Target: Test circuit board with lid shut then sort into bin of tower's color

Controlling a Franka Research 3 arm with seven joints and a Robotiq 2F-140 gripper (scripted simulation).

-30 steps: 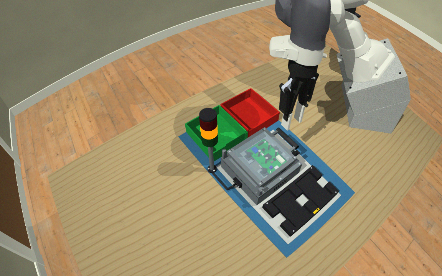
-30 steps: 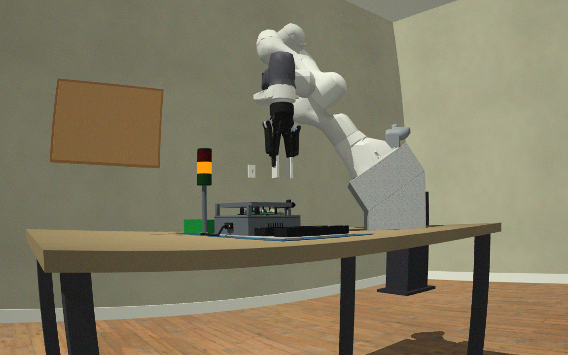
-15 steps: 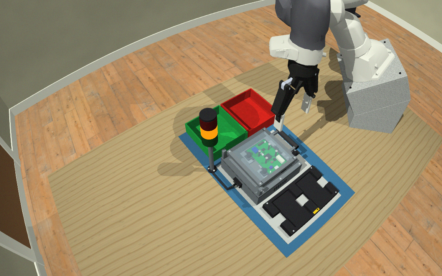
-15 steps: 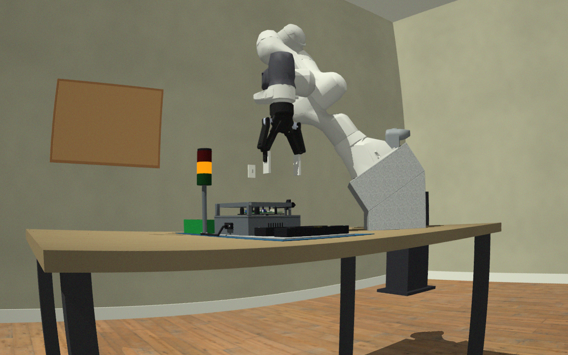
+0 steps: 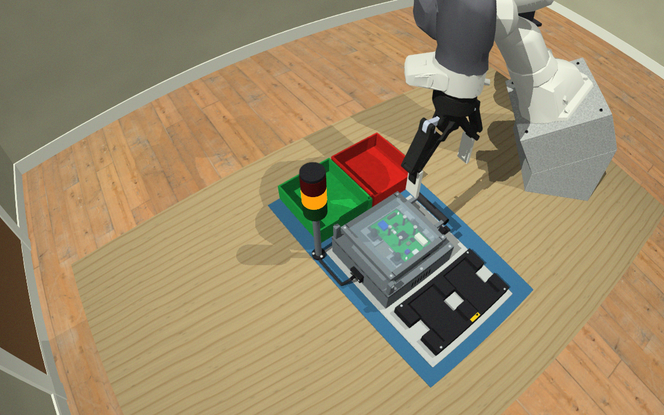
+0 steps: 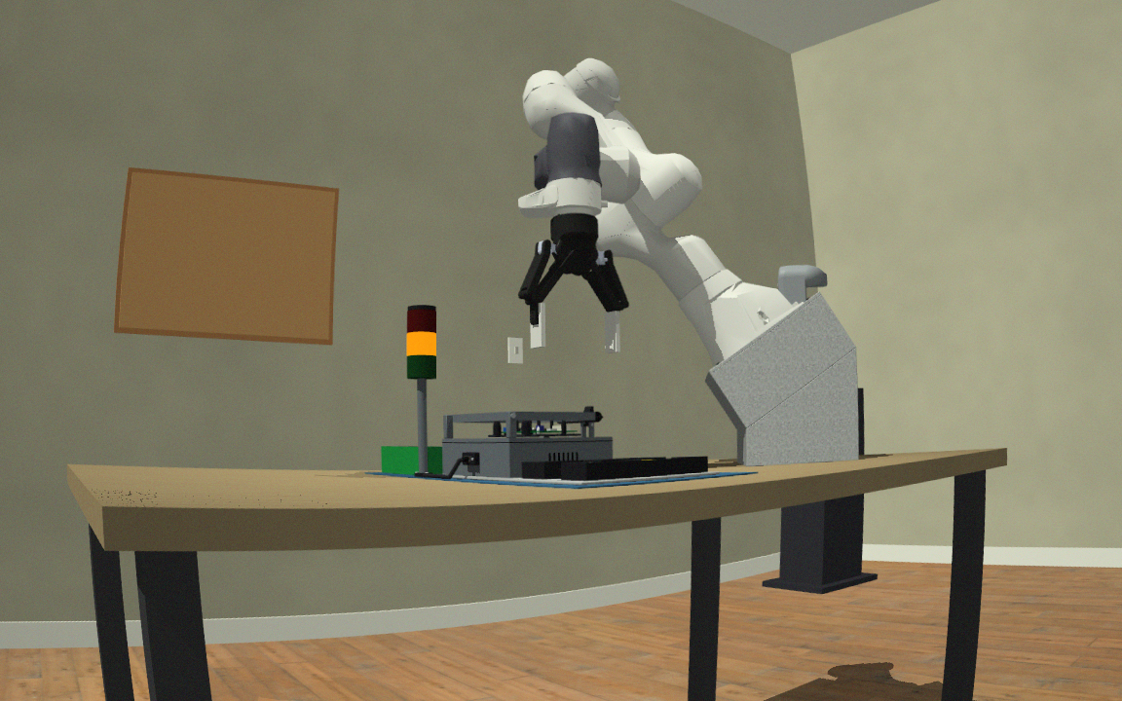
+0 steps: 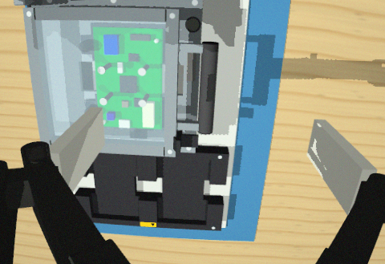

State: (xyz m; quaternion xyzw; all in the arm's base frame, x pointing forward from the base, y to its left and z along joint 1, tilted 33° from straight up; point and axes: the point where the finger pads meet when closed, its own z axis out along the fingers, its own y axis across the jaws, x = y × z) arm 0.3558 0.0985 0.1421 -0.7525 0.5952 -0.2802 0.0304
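My gripper is now 1 cm short of the latch hook, 6 cm to the right of it and 11 cm above it. The rest, counted from my hand: clear lid 8 cm ahead, 1 cm to the left, 11 cm below; then green circuit board 8 cm ahead, 1 cm to the left, 13 cm below; then tester plate 9 cm ahead, 2 cm to the left, 14 cm below.
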